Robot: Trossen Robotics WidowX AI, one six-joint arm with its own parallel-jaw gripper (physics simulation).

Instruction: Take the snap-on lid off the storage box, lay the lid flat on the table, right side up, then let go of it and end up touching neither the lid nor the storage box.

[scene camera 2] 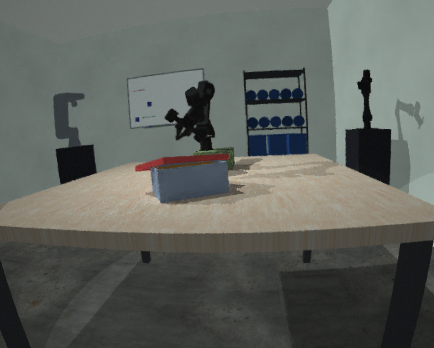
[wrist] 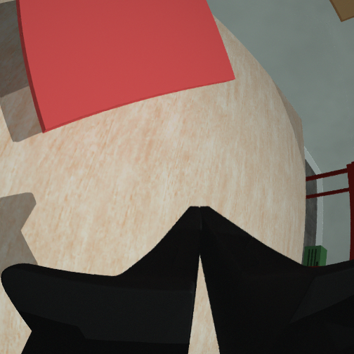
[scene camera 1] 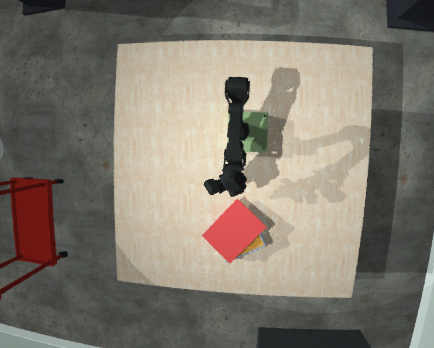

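The red lid (scene camera 1: 234,231) (scene camera 2: 192,160) (wrist: 125,50) lies on top of the blue-grey storage box (scene camera 2: 192,183), turned askew to it. It overhangs the box at the left in the second scene view and looks slightly tilted. An orange surface (scene camera 1: 254,245) shows at the box's uncovered corner. Most of the box is hidden under the lid in the overhead view. My gripper (scene camera 2: 178,138) (wrist: 197,215) is shut and empty. It is above the table, higher than the lid and apart from it, on the arm-base side. Its fingertips are hidden in the overhead view.
A green block (scene camera 1: 258,127) (scene camera 2: 230,157) stands on the wooden table (scene camera 1: 165,125) (scene camera 2: 300,210) near the arm, behind the storage box in the second scene view. A red piece of furniture (scene camera 1: 33,220) stands on the floor beside the table.
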